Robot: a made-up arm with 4 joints.
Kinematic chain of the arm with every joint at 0, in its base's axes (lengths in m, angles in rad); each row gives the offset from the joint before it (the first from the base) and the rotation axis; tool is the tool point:
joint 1: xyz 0 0 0.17 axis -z
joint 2: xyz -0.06 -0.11 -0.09 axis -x
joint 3: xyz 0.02 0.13 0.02 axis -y
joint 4: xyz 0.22 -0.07 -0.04 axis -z
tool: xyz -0.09 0 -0.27
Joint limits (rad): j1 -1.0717..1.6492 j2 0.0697..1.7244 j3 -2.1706..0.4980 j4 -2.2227..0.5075
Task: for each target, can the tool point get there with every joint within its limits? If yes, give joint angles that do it. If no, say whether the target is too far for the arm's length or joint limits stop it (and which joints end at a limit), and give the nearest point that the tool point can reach.
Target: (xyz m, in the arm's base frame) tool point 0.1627 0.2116 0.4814
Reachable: no: joint limits stop it (at a limit: joint 1, joint 2, joint 3) | nearest point 0.0164 0.3724 0.1564 | short by 0.391 m
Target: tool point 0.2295 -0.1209 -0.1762
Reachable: yes | joints -0.4289 0.3010 0.0925 -0.9888
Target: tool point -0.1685 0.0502 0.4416
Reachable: no: joint limits stop it (at a limit: joint 2, joint 3) | nearest point -0.3563 0.1062 0.1632 | short by 0.340 m
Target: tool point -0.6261 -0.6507 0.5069
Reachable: no: too far | nearest point -0.3506 -0.3644 0.1495 | short by 0.534 m
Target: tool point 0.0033 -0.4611 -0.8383
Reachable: no: too far | nearest point 0.0018 -0.2559 -0.2892 | short by 0.586 m
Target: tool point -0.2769 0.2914 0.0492
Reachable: yes | joints 1.1425 0.6547 -1.8576 -0.6971
